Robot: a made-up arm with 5 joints. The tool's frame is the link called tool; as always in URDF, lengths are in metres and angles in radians. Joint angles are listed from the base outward. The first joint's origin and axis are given. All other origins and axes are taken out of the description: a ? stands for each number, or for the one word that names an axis. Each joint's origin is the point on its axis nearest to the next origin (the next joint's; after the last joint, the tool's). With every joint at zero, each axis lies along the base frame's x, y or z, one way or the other. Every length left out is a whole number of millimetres.
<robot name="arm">
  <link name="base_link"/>
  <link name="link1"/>
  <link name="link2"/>
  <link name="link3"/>
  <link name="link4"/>
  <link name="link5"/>
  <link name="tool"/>
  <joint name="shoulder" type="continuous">
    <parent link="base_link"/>
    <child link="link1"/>
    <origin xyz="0 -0.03 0.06"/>
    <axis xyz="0 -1 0"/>
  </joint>
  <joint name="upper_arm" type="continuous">
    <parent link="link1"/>
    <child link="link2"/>
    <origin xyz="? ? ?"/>
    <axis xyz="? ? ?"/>
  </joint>
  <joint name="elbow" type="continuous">
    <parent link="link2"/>
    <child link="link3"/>
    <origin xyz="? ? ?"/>
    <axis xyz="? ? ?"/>
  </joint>
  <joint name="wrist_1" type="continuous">
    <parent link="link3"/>
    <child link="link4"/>
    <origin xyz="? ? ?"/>
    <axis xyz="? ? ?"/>
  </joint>
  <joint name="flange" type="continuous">
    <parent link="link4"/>
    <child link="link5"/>
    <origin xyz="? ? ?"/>
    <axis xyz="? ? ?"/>
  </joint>
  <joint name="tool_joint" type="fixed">
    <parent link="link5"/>
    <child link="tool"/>
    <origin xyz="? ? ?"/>
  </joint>
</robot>
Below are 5 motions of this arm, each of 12 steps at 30 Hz.
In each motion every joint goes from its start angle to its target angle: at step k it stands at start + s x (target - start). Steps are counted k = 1, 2, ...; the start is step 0. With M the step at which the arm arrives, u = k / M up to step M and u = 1 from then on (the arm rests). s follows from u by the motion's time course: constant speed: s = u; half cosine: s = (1 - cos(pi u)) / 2; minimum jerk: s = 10 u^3 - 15 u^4 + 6 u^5.
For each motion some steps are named. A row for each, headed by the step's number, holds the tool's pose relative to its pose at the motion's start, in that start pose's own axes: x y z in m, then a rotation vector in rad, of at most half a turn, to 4 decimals.
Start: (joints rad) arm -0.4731 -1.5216 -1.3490 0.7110 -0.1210
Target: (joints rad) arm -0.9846 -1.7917 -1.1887 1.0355 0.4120
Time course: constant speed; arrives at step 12
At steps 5, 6, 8, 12:
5: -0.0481 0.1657 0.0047 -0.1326 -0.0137 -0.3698
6: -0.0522 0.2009 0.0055 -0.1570 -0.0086 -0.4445
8: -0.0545 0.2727 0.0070 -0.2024 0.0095 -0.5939
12: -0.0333 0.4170 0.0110 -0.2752 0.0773 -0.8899

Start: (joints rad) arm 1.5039 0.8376 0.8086 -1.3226 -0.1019
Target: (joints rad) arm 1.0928 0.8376 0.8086 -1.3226 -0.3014
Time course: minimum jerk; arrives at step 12
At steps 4, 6, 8, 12:
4: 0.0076 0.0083 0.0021 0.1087 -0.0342 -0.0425
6: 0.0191 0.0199 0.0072 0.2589 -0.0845 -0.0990
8: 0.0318 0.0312 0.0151 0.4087 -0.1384 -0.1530
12: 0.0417 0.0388 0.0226 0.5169 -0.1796 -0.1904

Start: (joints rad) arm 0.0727 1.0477 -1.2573 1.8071 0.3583
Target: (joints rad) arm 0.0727 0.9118 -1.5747 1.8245 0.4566
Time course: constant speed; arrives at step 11
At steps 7, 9, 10, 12:
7: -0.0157 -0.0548 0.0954 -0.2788 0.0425 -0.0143
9: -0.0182 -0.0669 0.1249 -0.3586 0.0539 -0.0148
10: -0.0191 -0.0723 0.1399 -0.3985 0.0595 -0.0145
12: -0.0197 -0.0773 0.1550 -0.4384 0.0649 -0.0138

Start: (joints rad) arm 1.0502 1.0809 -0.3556 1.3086 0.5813
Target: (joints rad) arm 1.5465 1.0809 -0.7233 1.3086 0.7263
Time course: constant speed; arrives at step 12
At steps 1, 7, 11, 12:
1: -0.0077 0.0054 -0.0046 -0.0317 -0.0176 -0.0276
7: -0.0564 0.0514 -0.0308 -0.2179 -0.0964 -0.2100
11: -0.0885 0.0960 -0.0475 -0.3358 -0.1221 -0.3448
12: -0.0961 0.1090 -0.0517 -0.3642 -0.1250 -0.3797

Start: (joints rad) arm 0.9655 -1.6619 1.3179 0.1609 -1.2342
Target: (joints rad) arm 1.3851 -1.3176 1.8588 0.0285 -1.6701
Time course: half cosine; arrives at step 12
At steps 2, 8, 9, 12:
2: 0.0136 0.0024 -0.0170 0.0631 -0.0216 0.0235
8: 0.1985 0.0686 -0.1539 0.6386 -0.2727 0.3414
9: 0.2329 0.0837 -0.1655 0.7122 -0.3138 0.4030
12: 0.2834 0.1063 -0.1764 0.8084 -0.3724 0.4963

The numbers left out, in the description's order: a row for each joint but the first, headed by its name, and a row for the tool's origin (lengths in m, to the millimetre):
upper_arm: xyz -0.03 0 0.19, axis 0 0 1
elbow: xyz -0.04 0.18 0, axis 0 -1 0
wrist_1: xyz -0.25 0 -0.13, axis 0 0 -1
flange: xyz -0.15 0.06 0, axis -1 0 0
tool: xyz 0 -0.15 -0.09

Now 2 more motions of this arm.
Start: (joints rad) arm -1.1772 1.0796 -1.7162 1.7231 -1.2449
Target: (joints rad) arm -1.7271 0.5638 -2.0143 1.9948 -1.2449
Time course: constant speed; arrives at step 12
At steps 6, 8, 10, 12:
6: 0.0818 0.0928 0.1815 -0.3437 0.1753 -0.0772
8: 0.1223 0.1344 0.2311 -0.4705 0.2271 -0.0827
10: 0.1676 0.1810 0.2730 -0.6017 0.2755 -0.0778
12: 0.2165 0.2322 0.3060 -0.7360 0.3208 -0.0622

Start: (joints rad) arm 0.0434 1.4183 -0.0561 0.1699 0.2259
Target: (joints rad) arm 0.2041 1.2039 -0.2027 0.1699 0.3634
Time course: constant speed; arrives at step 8
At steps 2, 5, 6, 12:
2: -0.0046 0.0213 0.0177 -0.0743 0.0360 -0.0492
5: -0.0081 0.0575 0.0420 -0.1803 0.0905 -0.1237
6: -0.0083 0.0705 0.0494 -0.2141 0.1088 -0.1488
12: -0.0071 0.0978 0.0631 -0.2794 0.1458 -0.1991

